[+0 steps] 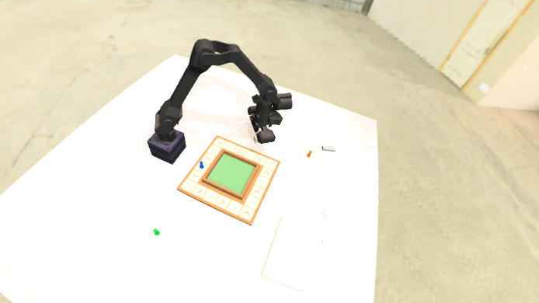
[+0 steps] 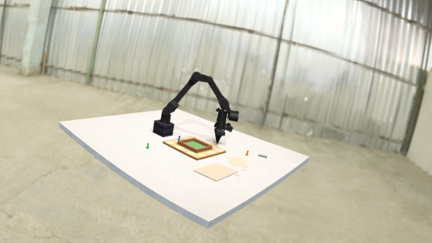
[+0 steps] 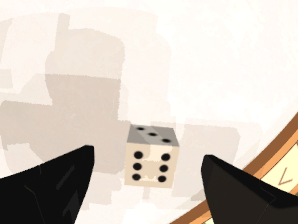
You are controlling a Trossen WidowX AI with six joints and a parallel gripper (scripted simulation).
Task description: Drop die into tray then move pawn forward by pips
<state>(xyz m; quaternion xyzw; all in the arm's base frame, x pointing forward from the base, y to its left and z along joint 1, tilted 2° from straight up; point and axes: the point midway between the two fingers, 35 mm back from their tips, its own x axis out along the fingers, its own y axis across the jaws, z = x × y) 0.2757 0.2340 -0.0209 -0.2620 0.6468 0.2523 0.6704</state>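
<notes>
Right now my gripper tip is 240 mm to the left of the blue pawn, 120 mm past it and 10 mm below it. Also, from my gripper tip: dice tray (210 mm to the right, 10 mm below, 10 mm behind); then small grey block (300 mm ahead, 120 mm to the left, 20 mm below); then orange pawn (220 mm ahead, 40 mm to the left, 10 mm below).
</notes>
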